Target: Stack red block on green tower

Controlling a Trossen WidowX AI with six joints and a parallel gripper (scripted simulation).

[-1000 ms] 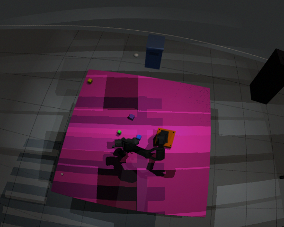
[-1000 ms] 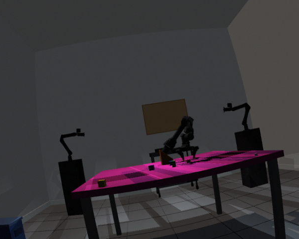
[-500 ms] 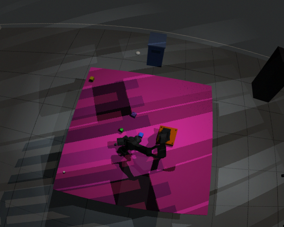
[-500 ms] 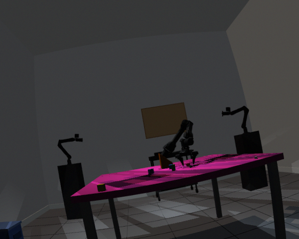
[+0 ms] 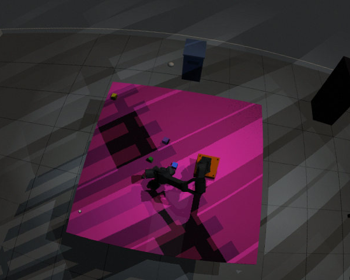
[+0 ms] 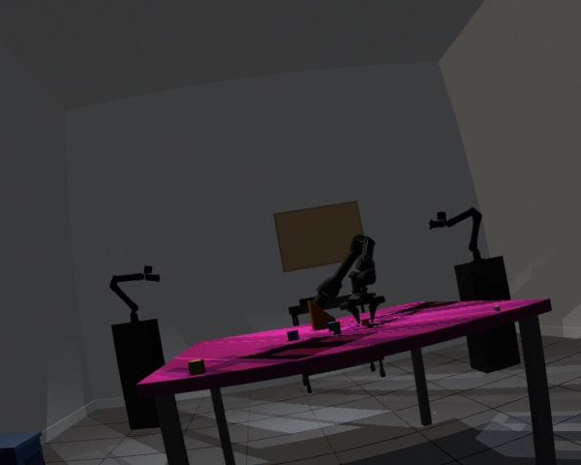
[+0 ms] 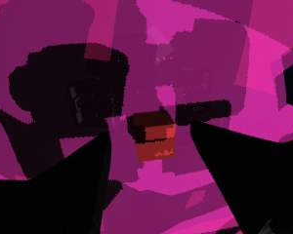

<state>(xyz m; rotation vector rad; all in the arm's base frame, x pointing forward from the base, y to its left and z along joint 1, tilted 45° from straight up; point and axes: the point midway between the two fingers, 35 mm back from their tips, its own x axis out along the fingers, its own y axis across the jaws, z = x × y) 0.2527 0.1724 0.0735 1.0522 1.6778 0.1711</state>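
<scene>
My gripper tip is 60 mm past the blue block, 140 mm to the left of it and 10 mm below it. From my gripper tip the other things lie so: small white piece (490 mm ahead, 360 mm to the left); red block (right at my gripper tip); purple block (50 mm ahead, 310 mm to the right, 10 mm above).
</scene>
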